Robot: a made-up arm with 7 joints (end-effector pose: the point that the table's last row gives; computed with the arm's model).
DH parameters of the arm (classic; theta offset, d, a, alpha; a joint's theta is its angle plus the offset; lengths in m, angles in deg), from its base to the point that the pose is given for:
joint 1: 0 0.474 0 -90
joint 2: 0 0 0 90
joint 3: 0 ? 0.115 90
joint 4: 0 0 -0.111 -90
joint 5: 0 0.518 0 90
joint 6: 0 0 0.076 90
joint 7: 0 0 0 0
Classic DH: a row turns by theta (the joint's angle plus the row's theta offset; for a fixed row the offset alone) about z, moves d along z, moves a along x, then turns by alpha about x.
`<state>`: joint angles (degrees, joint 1 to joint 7).
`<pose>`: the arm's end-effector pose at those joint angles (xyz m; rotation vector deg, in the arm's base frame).
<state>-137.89 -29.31 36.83 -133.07 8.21 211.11 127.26</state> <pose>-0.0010 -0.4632 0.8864 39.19 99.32 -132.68</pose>
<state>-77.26 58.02 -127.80 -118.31 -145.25 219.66 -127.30</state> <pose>-0.4424 -0.1362 0.8683 -76.49 -88.96 3.32</pose>
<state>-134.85 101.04 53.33 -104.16 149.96 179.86 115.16</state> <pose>0.1725 -0.5092 0.0138 147.03 -51.26 87.33</pose>
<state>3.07 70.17 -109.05 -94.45 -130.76 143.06 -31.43</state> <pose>0.3817 -0.6406 0.7897 9.00 50.29 -133.57</pose>
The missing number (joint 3, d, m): 0.406
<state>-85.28 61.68 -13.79 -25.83 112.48 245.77 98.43</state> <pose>-0.0106 -0.8534 0.6955 119.35 8.54 -97.74</pose>
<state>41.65 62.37 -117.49 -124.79 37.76 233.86 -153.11</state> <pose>0.4054 -0.3034 0.8534 21.71 29.71 -67.41</pose>
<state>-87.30 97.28 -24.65 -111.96 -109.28 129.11 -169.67</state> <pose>-0.2354 -0.2062 -0.1982 25.04 -105.87 -17.60</pose>
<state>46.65 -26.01 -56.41 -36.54 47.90 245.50 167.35</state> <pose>0.0044 -0.3492 1.2921 55.28 -45.28 11.04</pose>
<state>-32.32 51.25 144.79 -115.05 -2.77 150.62 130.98</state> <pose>0.1301 0.3874 1.1245 -105.90 27.13 73.16</pose>
